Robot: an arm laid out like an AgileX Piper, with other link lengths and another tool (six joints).
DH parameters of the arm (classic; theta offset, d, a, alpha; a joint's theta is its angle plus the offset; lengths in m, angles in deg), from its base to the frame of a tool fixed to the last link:
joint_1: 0 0.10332 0 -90
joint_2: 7.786 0 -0.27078 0
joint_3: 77.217 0 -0.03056 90
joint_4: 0 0.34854 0 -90
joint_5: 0 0 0 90
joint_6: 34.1 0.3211 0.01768 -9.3
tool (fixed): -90 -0.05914 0 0
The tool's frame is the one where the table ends.
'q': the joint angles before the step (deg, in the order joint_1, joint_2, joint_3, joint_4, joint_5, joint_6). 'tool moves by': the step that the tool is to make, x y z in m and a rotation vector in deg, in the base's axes. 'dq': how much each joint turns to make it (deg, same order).
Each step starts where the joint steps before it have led.
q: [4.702 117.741 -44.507 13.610 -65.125 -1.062]
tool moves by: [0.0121 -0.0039 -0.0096 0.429 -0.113 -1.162]
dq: [0.005 3.425 -3.402 1.239 -0.176 -0.001]
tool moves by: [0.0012 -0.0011 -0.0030 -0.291 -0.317 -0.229]
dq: [0.003 1.077 -0.570 0.173 -0.870 -0.176]
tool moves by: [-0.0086 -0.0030 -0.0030 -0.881 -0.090 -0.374]
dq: [-0.017 -0.004 1.532 0.244 -1.741 -0.562]
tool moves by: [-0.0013 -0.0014 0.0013 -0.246 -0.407 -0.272]
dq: [0.014 0.021 0.234 0.246 -0.712 -0.189]
